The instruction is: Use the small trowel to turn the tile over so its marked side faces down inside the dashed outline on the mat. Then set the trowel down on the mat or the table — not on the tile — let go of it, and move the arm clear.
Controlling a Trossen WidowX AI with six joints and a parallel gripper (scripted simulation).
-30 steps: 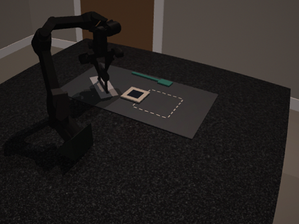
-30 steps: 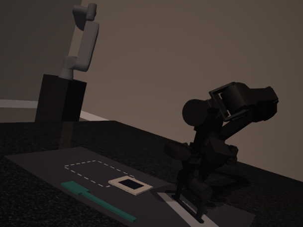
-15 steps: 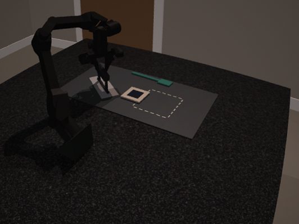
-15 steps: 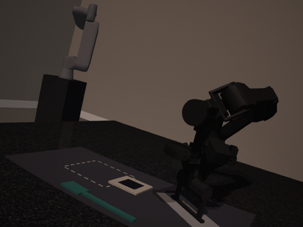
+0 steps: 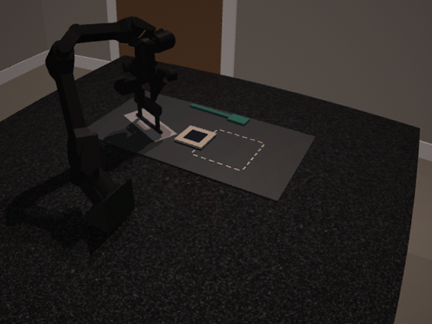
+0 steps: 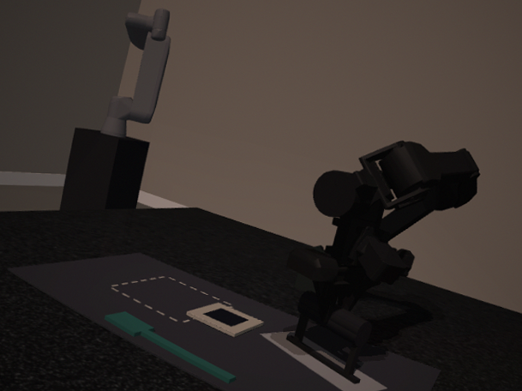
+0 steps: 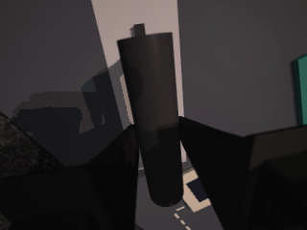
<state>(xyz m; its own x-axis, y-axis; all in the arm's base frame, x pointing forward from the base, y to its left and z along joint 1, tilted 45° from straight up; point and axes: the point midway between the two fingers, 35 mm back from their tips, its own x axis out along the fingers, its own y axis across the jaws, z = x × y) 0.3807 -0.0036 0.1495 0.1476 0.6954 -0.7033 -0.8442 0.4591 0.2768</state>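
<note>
The cream tile lies 170 mm to the right of my gripper tip, 60 mm below it and 20 mm behind it. From my gripper tip the other things lie so: mat 160 mm to the right, 80 mm below; green trowel 200 mm to the right, 140 mm ahead, 60 mm below.
</note>
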